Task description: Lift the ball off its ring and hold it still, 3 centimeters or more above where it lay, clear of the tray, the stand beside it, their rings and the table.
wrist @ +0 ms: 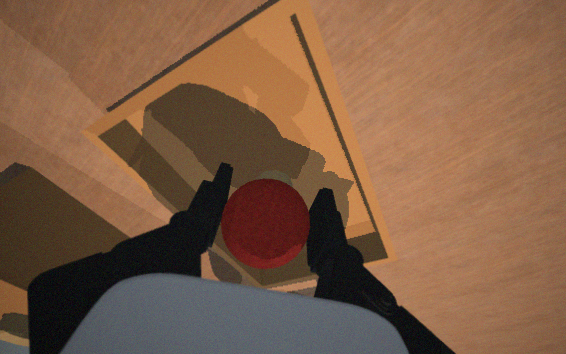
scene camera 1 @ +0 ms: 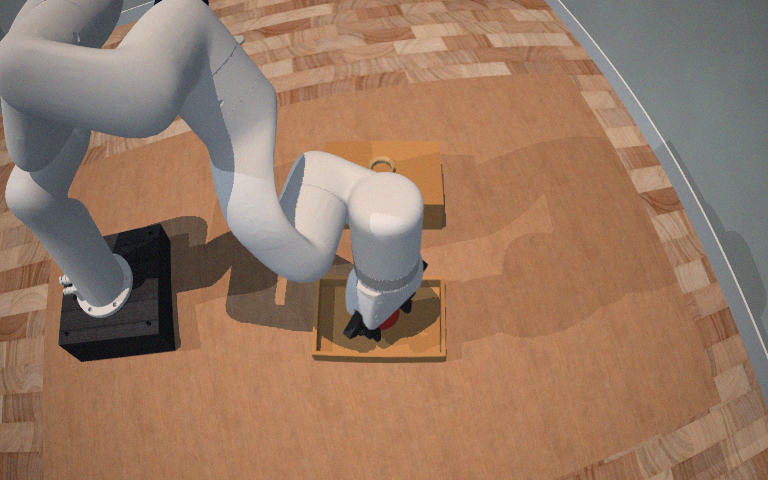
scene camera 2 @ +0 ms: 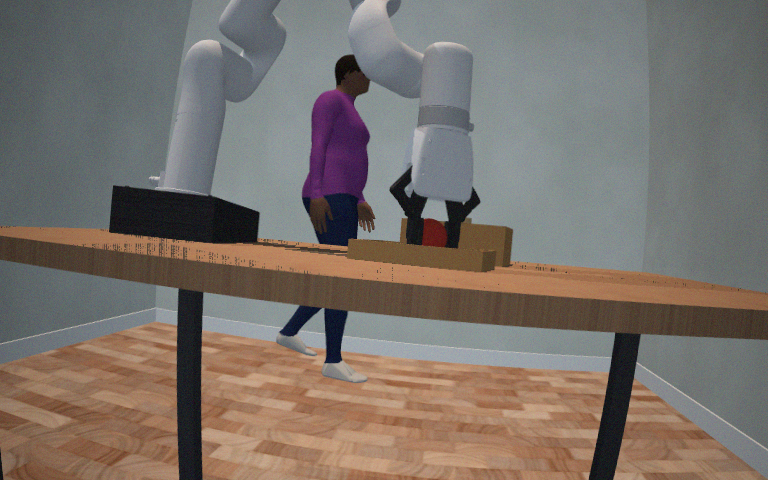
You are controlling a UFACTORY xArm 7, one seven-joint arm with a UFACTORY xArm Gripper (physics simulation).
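Places are measured from the arm's base along level axes (x right, y up, z back), in millimetres.
Pixels of known places: gripper, between the fingertips: (wrist: 272,192) (scene camera 1: 386,320); arm's base, origin of its link: (scene camera 1: 104,286) (scene camera 2: 185,198).
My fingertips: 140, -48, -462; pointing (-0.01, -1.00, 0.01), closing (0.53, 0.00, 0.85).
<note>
Ahead of a thing's pixels: the offset from my fingertips to its top centre, as dx, dy, dz. "spot": to the spot under its first point.
The red ball @(-10, +41, +6) (scene camera 1: 389,320) (scene camera 2: 434,232) (wrist: 265,225) is low inside the shallow tan tray @(-9, +2, +9) (scene camera 1: 379,357) (scene camera 2: 419,254) (wrist: 346,135). In the scene camera 2 view its lower part is hidden behind the tray's front wall. My gripper (scene camera 1: 388,321) (scene camera 2: 433,240) (wrist: 272,192) points down and is shut on the ball, with one black finger against each side. The fingertips reach down into the tray. A small greyish curved edge, maybe of the ring @(spot: +2, -16, +0) (wrist: 276,175), shows past the ball in the wrist view; the rest is hidden.
The tan box-shaped stand (scene camera 1: 433,175) (scene camera 2: 487,243) (wrist: 50,215) is beside the tray, with a pale ring @(spot: -245, +53, -57) (scene camera 1: 381,159) on top. The arm's black base block (scene camera 1: 152,316) (scene camera 2: 181,215) is at the left. A person (scene camera 2: 339,147) in a purple top is behind the table.
</note>
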